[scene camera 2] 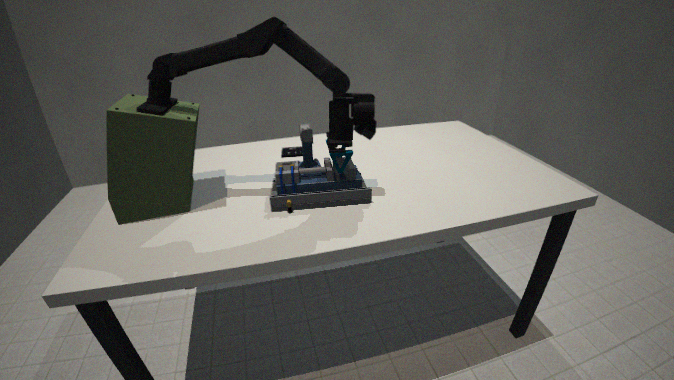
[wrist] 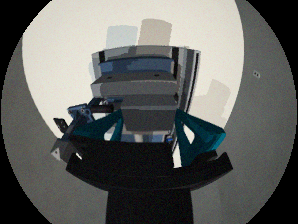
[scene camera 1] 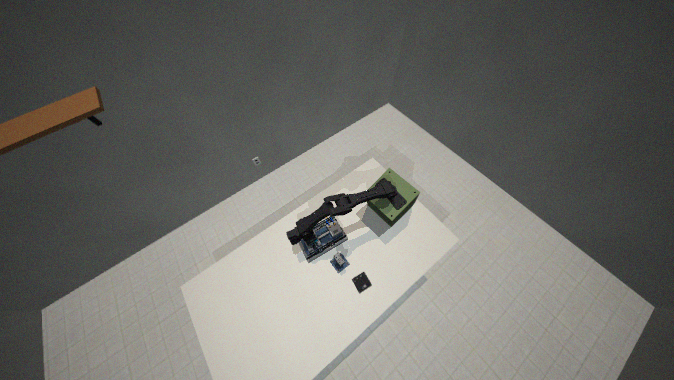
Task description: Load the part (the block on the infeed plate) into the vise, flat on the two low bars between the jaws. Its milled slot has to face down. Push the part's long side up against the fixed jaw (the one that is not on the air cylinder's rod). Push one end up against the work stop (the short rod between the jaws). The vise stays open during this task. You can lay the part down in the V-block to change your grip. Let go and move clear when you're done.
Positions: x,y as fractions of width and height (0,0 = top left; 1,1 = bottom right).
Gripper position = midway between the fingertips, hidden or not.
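The wrist view shows the gripper (wrist: 0.50,0.50), together with a grey block part (wrist: 0.47,0.51).
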